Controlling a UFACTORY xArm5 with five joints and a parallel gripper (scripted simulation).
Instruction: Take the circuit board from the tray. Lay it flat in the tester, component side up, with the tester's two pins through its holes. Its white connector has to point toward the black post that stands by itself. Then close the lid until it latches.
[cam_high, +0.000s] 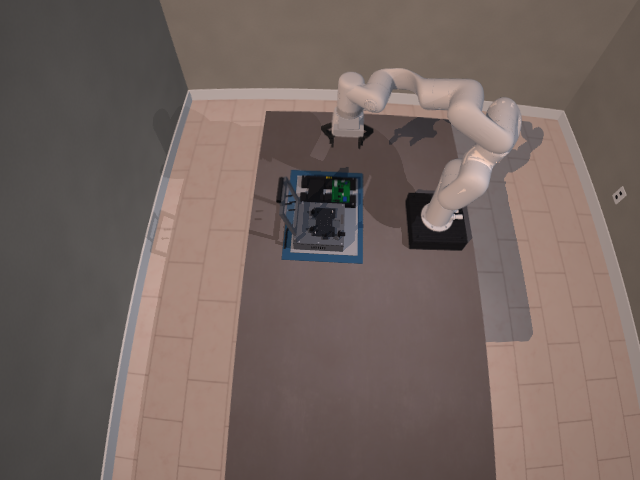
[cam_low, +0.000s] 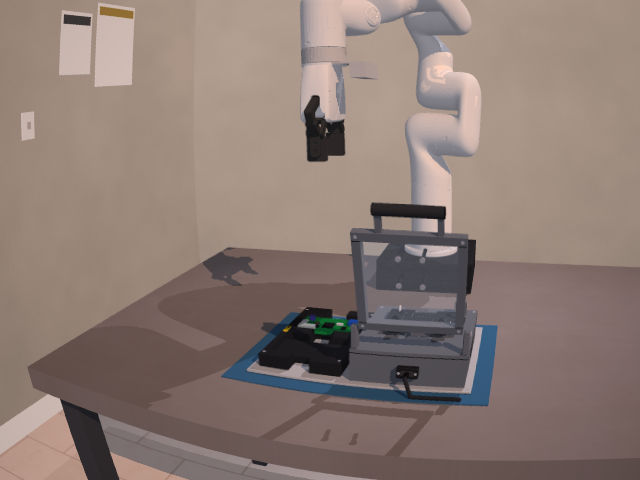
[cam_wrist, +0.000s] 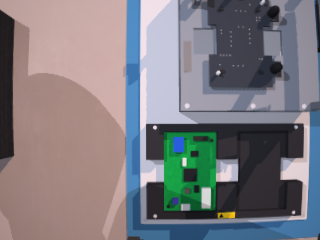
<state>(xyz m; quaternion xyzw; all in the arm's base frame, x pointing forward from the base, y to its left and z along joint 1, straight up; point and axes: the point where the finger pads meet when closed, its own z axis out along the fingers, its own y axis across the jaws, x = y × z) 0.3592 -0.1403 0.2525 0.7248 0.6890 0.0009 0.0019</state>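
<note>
The green circuit board lies 30 cm below my hand. Round my hand: clear lid 19 cm ahead, 16 cm to the left, 13 cm below; then nest 24 cm below, 17 cm to the left, 8 cm ahead.
</note>
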